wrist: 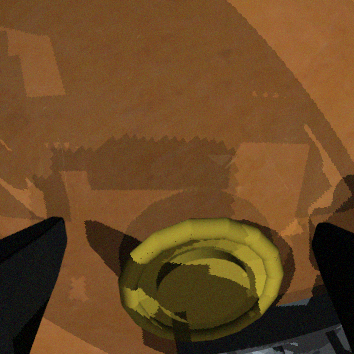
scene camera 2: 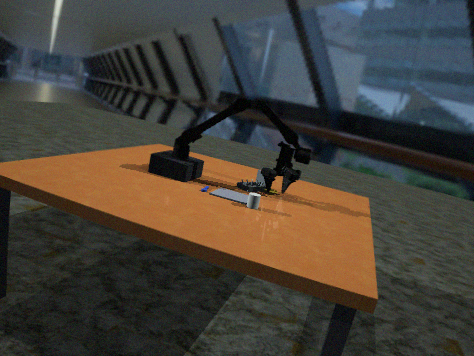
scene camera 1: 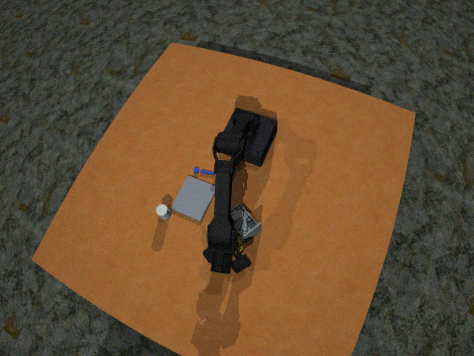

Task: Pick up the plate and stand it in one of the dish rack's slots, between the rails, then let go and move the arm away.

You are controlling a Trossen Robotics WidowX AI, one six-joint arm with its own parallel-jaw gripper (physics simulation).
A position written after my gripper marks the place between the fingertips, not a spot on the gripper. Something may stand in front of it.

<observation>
My gripper [scene camera 2: 275,192] is open, with nothing in its grasp. Also in view: a yellow plate [wrist: 201,278]. The table carries a grey dish rack [wrist: 315,317].
My gripper is seen too in the wrist view [wrist: 194,235].
</observation>
